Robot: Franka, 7 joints.
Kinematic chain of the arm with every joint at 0, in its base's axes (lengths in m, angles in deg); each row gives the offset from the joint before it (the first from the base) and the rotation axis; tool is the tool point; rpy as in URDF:
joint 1: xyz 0 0 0.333 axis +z
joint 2: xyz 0 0 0 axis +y
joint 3: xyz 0 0 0.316 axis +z
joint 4: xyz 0.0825 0 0 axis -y
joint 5: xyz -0.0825 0 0.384 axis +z
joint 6: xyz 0 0 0 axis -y
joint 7: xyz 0.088 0 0 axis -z
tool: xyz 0 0 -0.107 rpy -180 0 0
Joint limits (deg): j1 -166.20..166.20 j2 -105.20..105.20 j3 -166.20..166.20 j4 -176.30..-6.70 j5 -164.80..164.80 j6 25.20..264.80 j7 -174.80..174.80
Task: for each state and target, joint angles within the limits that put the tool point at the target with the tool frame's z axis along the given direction. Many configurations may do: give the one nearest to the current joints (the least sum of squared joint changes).
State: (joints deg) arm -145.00 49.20 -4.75 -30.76 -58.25 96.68 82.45
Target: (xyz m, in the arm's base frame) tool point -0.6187 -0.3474 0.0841 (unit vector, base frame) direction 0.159 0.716 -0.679
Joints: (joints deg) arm -149.78 73.12 7.64 -49.56 -37.23 83.66 82.45
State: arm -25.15 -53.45 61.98 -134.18 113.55 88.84 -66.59
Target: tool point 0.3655 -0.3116 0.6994 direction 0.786 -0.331 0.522
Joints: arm -68.22 -25.42 22.06 -118.42 156.55 136.24 -66.59
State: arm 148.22 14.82 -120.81 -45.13 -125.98 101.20 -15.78
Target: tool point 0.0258 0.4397 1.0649 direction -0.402 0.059 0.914
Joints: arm 124.06 35.53 -115.33 -35.57 -147.49 130.79 -15.78
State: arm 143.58 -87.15 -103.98 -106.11 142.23 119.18 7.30
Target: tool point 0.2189 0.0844 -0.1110 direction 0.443 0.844 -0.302
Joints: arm 136.59 -76.72 -158.46 -137.17 103.85 127.78 7.30
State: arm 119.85 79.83 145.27 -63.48 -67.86 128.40 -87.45
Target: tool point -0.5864 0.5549 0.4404 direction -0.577 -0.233 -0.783
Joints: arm 116.68 85.08 119.93 -29.63 -82.23 93.32 -87.45
